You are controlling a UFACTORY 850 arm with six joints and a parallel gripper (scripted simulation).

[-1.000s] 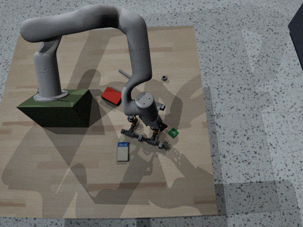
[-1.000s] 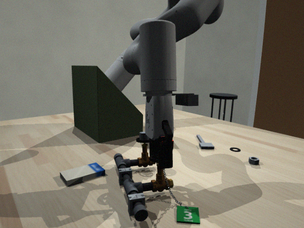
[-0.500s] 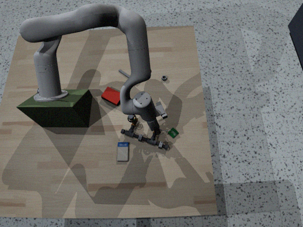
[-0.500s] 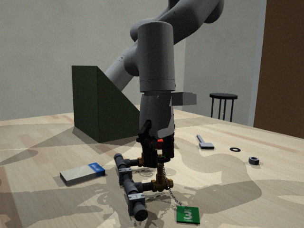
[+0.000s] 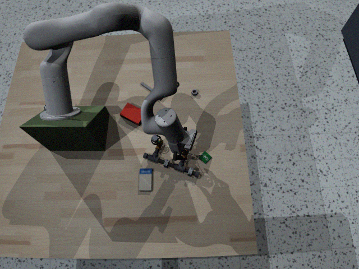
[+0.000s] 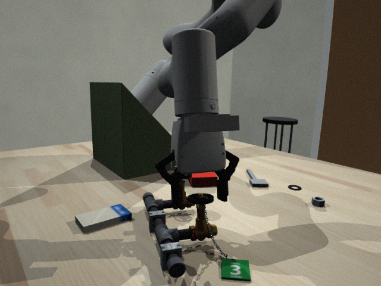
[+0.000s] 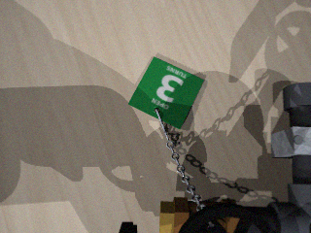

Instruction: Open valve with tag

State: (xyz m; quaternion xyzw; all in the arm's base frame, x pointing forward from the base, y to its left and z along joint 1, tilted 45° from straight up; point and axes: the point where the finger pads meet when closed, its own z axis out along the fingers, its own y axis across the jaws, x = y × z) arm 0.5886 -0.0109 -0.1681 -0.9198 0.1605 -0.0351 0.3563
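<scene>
Now: the green tag 10 cm ahead of my hand and 9 cm below it. From my hand the other things lie so: red block (28 cm behind, 22 cm to the left, 8 cm below); then grey-and-blue block (18 cm behind, 13 cm to the right, 8 cm below); then grey bar tool (18 cm behind, 37 cm to the left, 8 cm below).
</scene>
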